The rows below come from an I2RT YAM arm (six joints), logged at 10 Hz.
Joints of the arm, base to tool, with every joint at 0 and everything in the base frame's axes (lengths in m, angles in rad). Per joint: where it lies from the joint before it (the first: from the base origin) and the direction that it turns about. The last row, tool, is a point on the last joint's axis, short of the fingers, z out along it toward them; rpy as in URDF.
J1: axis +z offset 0 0 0.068
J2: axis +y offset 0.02 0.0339 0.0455
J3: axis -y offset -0.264 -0.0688 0
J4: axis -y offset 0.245 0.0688 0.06
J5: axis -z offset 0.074 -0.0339 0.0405
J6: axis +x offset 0.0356 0 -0.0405
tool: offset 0 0 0 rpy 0 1.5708 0
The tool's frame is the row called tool.
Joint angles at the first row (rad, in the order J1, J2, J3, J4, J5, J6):
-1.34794, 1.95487, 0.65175, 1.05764, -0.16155, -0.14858
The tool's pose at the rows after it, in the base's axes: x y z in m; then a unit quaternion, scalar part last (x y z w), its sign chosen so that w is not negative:
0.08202 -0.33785 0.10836 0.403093 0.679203 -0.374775 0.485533
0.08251 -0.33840 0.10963 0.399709 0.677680 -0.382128 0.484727
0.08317 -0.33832 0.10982 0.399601 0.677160 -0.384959 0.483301
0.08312 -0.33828 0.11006 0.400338 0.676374 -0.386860 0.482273
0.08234 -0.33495 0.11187 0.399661 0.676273 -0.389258 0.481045
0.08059 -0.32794 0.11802 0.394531 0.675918 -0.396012 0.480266
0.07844 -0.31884 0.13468 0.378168 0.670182 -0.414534 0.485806
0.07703 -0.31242 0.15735 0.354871 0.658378 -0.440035 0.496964
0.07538 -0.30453 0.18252 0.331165 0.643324 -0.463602 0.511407
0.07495 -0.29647 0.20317 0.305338 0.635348 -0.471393 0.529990
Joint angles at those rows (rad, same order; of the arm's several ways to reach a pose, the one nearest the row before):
-1.34795, 1.96481, 0.65214, 1.05956, -0.15011, -0.16041
-1.34604, 1.96477, 0.65366, 1.06831, -0.14134, -0.16957
-1.34337, 1.96478, 0.65364, 1.07023, -0.13371, -0.17224
-1.34298, 1.96402, 0.65326, 1.07100, -0.12874, -0.17300
-1.34261, 1.94878, 0.63917, 1.07137, -0.12494, -0.17682
-1.34260, 1.90833, 0.61016, 1.06948, -0.12150, -0.18940
-1.34259, 1.82782, 0.57583, 1.06526, -0.12034, -0.21534
-1.34259, 1.73820, 0.56021, 1.05802, -0.12263, -0.24510
-1.34297, 1.63787, 0.54953, 1.04085, -0.13102, -0.26722
-1.34260, 1.55167, 0.54494, 1.01302, -0.16766, -0.27790

